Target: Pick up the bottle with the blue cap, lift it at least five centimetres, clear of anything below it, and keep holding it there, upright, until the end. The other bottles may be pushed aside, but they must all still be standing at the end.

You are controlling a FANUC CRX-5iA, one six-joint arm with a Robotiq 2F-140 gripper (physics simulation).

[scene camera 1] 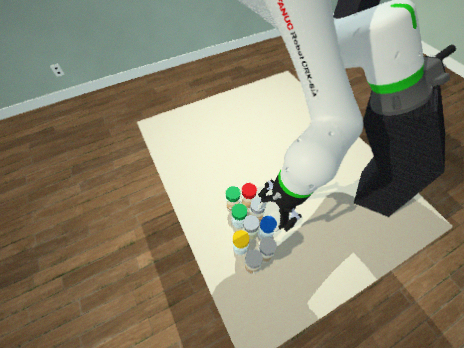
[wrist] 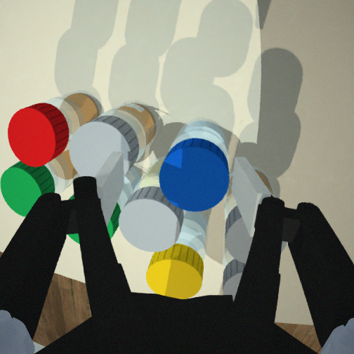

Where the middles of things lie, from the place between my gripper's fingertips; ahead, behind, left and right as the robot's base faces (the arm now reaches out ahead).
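Blue-capped bottle point(wrist: 194, 176): my hand 1 cm short of it, 1 cm to the right of it, 6 cm above it. Counted from my hand: red-capped bottle point(wrist: 42, 131), 13 cm to the right, 6 cm below; yellow-capped bottle point(wrist: 177, 271), 11 cm ahead, 2 cm to the left, 6 cm below.
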